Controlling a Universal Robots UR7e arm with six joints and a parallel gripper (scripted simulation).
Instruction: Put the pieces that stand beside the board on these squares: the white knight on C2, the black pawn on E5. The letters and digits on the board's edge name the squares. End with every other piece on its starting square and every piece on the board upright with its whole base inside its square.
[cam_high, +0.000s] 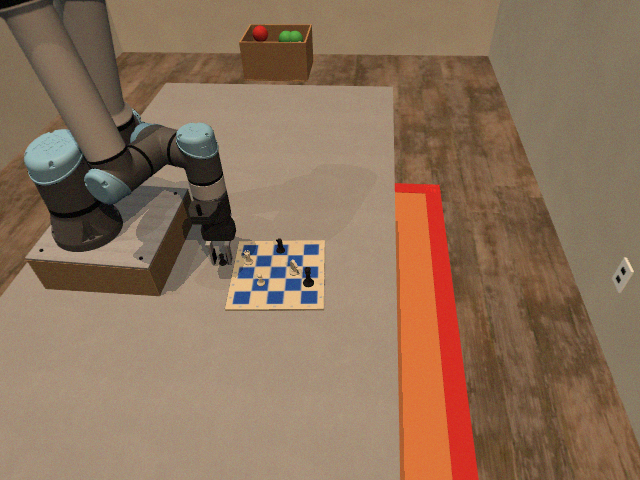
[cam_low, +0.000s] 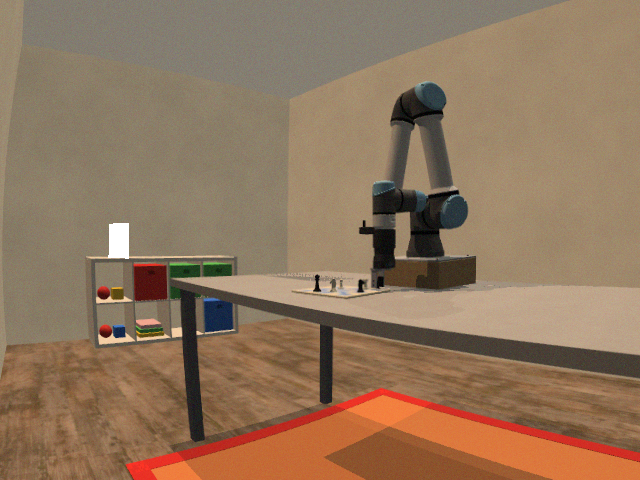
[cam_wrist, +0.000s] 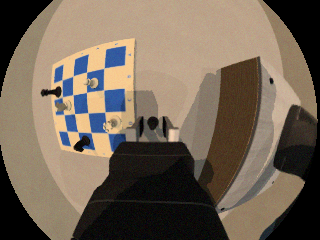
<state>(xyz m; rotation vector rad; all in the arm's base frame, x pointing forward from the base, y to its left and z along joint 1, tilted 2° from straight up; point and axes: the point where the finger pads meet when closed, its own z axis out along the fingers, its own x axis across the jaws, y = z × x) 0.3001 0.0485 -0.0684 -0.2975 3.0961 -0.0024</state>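
The black pawn lies 10 mm below my hand. Round my hand: white knight: 180 mm ahead; then white pawn: 120 mm ahead, 50 mm to the right; then chessboard: 140 mm ahead, 20 mm below, 10 mm to the right.
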